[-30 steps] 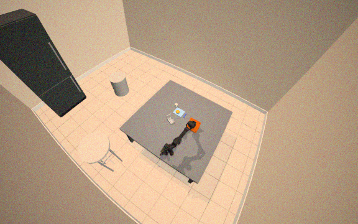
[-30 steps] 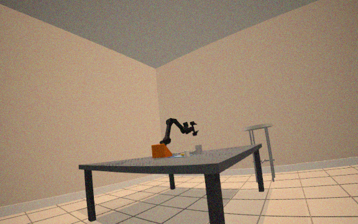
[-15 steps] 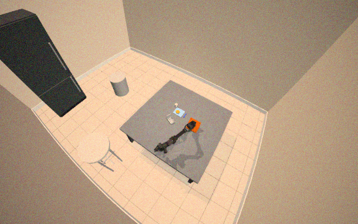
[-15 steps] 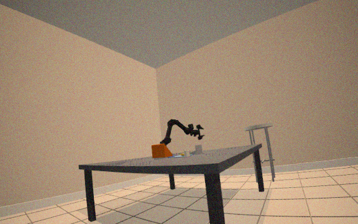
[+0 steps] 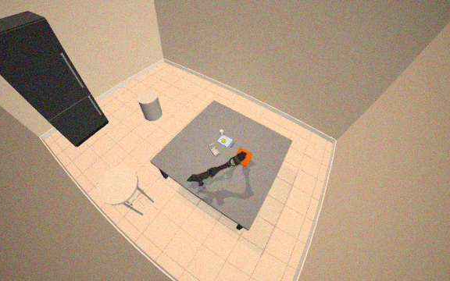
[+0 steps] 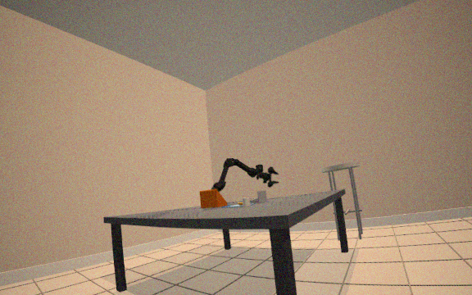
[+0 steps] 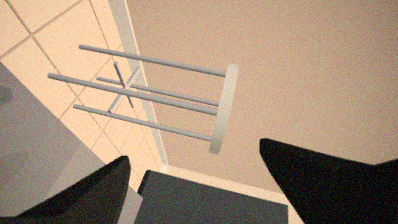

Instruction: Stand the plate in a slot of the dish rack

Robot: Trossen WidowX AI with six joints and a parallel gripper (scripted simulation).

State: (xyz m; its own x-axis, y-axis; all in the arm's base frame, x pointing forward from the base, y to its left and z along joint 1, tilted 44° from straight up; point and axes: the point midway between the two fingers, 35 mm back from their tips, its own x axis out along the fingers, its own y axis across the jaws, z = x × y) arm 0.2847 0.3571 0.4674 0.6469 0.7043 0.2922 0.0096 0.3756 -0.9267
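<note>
My gripper tip is 80 cm to the left of the white cup, 15 cm above it and 9 cm short of it.
</note>
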